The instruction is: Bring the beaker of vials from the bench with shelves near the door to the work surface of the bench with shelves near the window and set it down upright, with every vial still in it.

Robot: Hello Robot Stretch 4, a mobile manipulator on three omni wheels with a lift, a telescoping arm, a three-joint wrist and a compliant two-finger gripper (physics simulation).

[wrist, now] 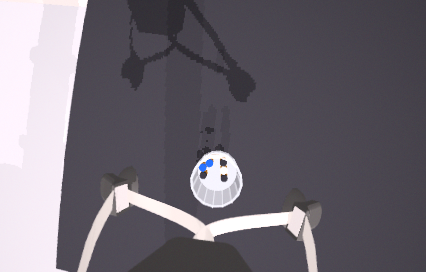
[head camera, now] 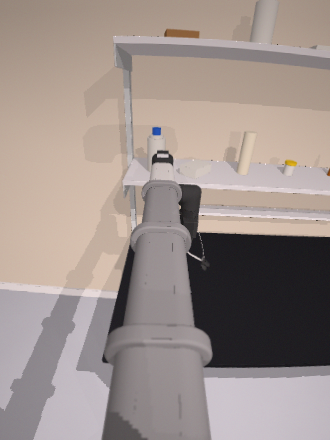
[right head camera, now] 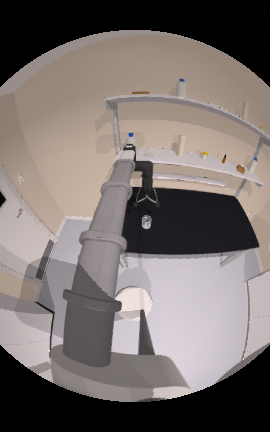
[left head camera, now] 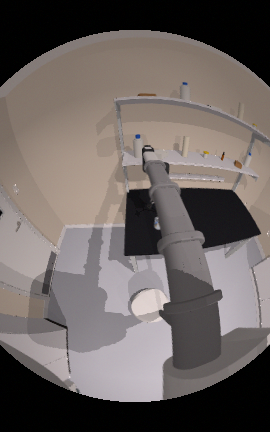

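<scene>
The clear beaker [left head camera: 157,223] [right head camera: 146,222] [wrist: 216,192] stands upright on the black work surface [head camera: 265,300] [left head camera: 220,215] [right head camera: 200,220] [wrist: 340,125] of a bench with shelves. Several vials [wrist: 223,170] with blue, black and white caps are inside it. The arm hides the beaker in the head view. My gripper [right head camera: 147,204] [wrist: 210,194] is open and empty, pointing down above the bench. In the wrist view the beaker shows between and slightly beyond the fingertips, touching neither. In the head view one fingertip shows right of the arm; the other is hidden.
A lower shelf [head camera: 220,181] with bottles and small containers and an upper shelf [head camera: 200,50] span the wall behind the bench. A round white stool [left head camera: 147,305] [right head camera: 132,302] stands before the bench. A door [left head camera: 15,240] [right head camera: 17,232] is at the far left.
</scene>
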